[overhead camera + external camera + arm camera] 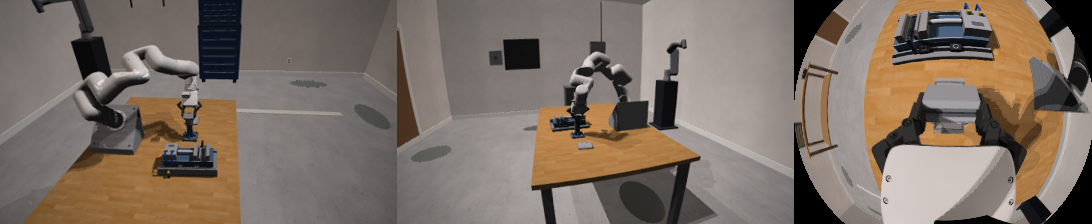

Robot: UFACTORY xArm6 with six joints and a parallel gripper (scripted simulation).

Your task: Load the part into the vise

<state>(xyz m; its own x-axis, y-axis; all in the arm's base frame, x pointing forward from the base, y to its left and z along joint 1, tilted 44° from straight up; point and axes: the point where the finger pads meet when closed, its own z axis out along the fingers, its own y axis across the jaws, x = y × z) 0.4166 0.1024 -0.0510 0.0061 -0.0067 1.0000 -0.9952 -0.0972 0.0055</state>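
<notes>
My hand is right at the part. Round my hand: air cylinder 240 mm to the right, 80 mm below, 50 mm behind; then air cylinder rod 230 mm to the right, 80 mm below, 30 mm ahead.
</notes>
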